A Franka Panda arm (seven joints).
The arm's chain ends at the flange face. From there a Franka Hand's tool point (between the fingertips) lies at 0.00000 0.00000 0.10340 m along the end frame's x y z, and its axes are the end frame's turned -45 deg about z.
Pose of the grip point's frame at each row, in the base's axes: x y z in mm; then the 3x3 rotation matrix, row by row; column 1 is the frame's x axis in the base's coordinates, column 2 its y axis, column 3 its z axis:
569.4, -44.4, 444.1; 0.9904, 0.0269, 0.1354; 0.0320, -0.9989, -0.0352; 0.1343, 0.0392, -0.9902
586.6, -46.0, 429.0; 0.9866, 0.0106, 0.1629; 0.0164, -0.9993, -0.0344; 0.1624, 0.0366, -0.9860
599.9, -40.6, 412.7; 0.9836, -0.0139, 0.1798; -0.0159, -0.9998, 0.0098; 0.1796, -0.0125, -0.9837
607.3, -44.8, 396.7; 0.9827, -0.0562, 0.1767; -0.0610, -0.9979, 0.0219; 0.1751, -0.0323, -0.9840
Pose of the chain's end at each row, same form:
555.4, -40.8, 546.5; 0.7193, -0.6813, 0.1354; -0.6837, -0.7290, -0.0352; 0.1227, -0.0672, -0.9902
569.8, -42.4, 531.0; 0.7051, -0.6901, 0.1629; -0.6950, -0.7182, -0.0344; 0.1407, -0.0890, -0.9860
581.3, -41.6, 514.4; 0.6857, -0.7053, 0.1798; -0.7182, -0.6957, 0.0098; 0.1182, -0.1358, -0.9837
589.0, -47.1, 498.4; 0.6551, -0.7346, 0.1767; -0.7488, -0.6625, 0.0219; 0.1010, -0.1467, -0.9840

